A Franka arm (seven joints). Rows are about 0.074 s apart.
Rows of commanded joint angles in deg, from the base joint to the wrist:
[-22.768 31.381 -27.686 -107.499 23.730 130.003 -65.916]
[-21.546 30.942 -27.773 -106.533 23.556 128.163 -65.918]
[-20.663 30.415 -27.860 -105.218 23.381 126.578 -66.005]
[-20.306 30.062 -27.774 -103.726 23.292 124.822 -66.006]
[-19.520 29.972 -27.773 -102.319 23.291 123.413 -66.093]
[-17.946 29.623 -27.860 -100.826 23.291 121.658 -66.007]
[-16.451 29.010 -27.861 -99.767 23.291 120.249 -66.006]
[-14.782 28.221 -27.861 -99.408 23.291 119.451 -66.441]
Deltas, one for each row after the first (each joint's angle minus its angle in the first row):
[1.222 -0.439 -0.087 0.966 -0.174 -1.840 -0.002]
[2.105 -0.966 -0.174 2.281 -0.349 -3.425 -0.089]
[2.462 -1.319 -0.088 3.773 -0.438 -5.181 -0.090]
[3.248 -1.409 -0.087 5.180 -0.439 -6.590 -0.177]
[4.822 -1.758 -0.174 6.673 -0.439 -8.345 -0.091]
[6.317 -2.371 -0.175 7.732 -0.439 -9.754 -0.090]
[7.986 -3.160 -0.175 8.091 -0.439 -10.552 -0.525]

